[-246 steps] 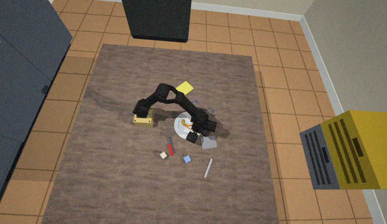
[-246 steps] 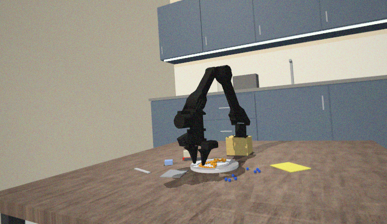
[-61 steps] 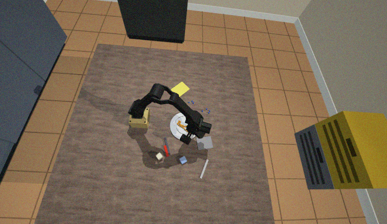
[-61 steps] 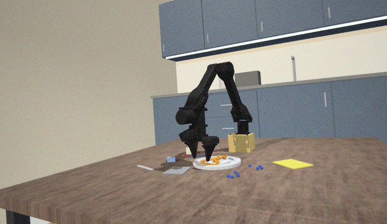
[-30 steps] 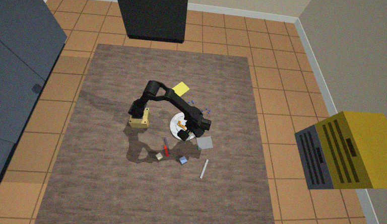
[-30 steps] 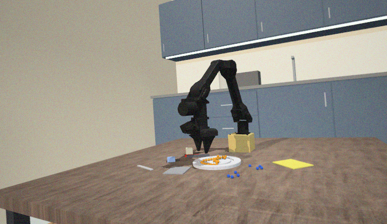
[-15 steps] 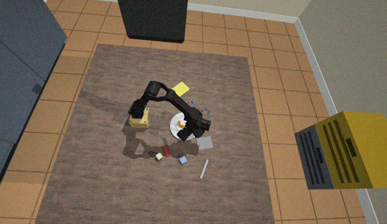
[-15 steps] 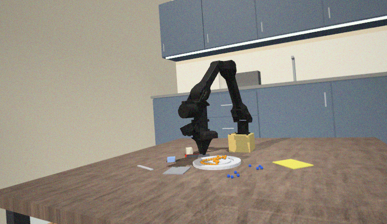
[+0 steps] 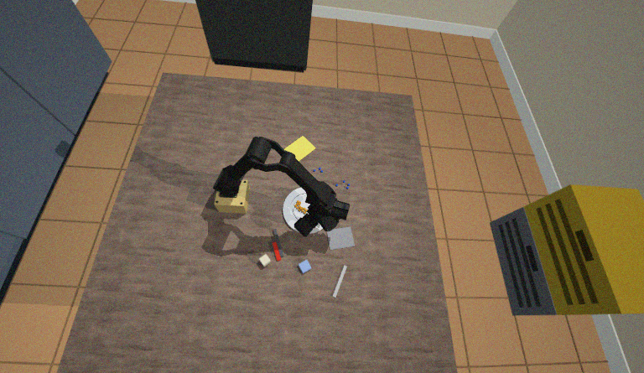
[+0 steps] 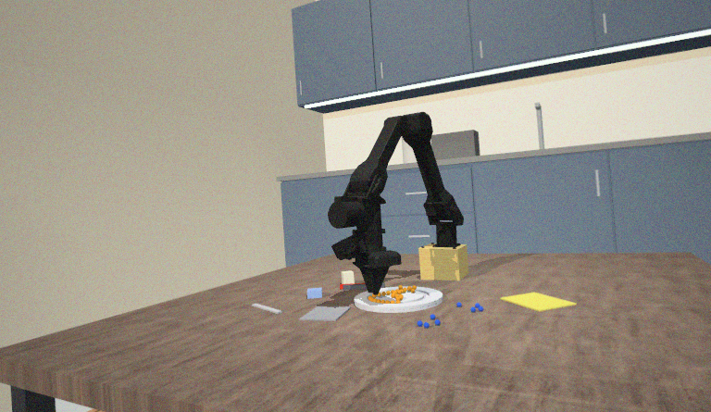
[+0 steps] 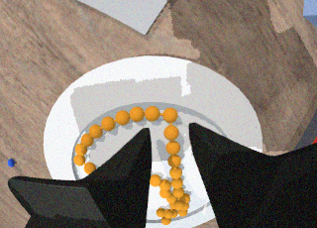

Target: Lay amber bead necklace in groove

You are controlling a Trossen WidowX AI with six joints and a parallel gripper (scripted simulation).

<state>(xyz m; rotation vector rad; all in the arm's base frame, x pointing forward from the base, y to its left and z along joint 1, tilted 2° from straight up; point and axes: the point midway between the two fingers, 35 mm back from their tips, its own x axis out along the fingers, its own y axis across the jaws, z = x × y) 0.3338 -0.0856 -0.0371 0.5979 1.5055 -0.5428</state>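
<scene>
Now: gripper tip 110 mm short of the grey square tile, 60 mm to the left of it and 20 mm above it. From my gripper tip the other things lie so: cream cube (180 mm behind, 160 mm to the right); red stick (140 mm behind, 110 mm to the right, 20 mm below); light blue cube (30 mm behind, 180 mm to the right, 10 mm below).
</scene>
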